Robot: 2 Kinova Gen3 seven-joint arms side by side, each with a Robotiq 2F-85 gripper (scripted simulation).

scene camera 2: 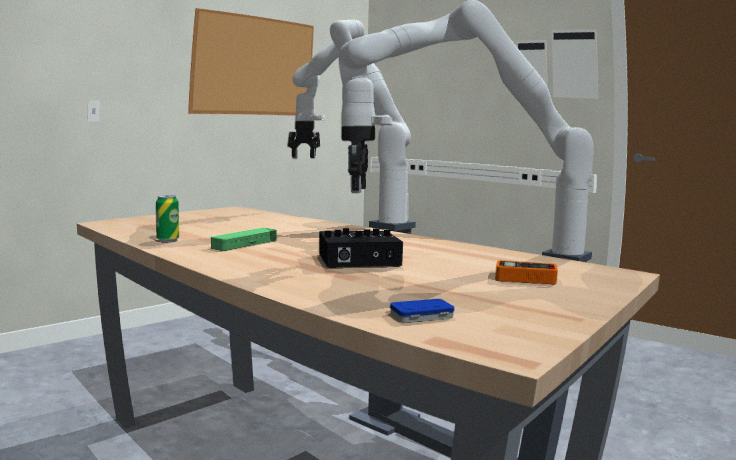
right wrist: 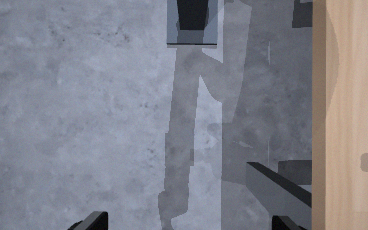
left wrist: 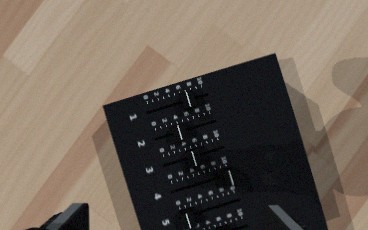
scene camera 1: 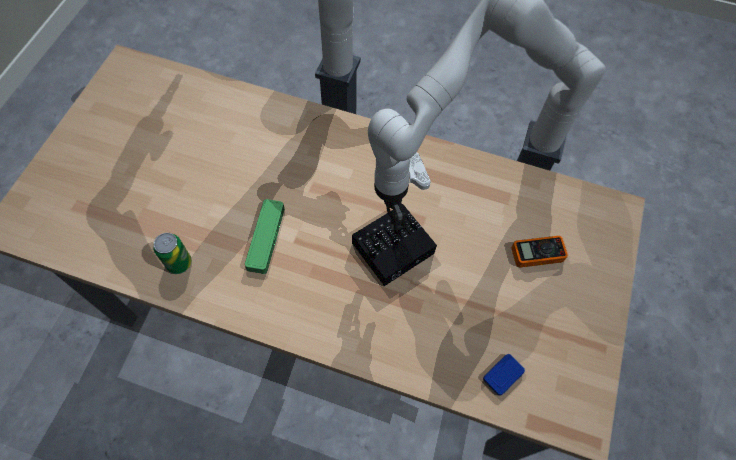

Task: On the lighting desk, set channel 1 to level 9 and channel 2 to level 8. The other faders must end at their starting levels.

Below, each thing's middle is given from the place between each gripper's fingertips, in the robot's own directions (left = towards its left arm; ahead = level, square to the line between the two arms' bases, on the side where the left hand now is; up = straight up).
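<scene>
My left hand [scene camera 2: 358, 191] is 150 mm above the blue box [scene camera 2: 431, 309], and it's 390 mm to the right of the box and 210 mm short of it.
Then there's my right gripper [scene camera 2: 303, 158], which is 66 cm short of the blue box, 121 cm to the right of it and 19 cm above it. So going by its middle, the blue box is nearer to my left hand than to my right gripper.
</scene>
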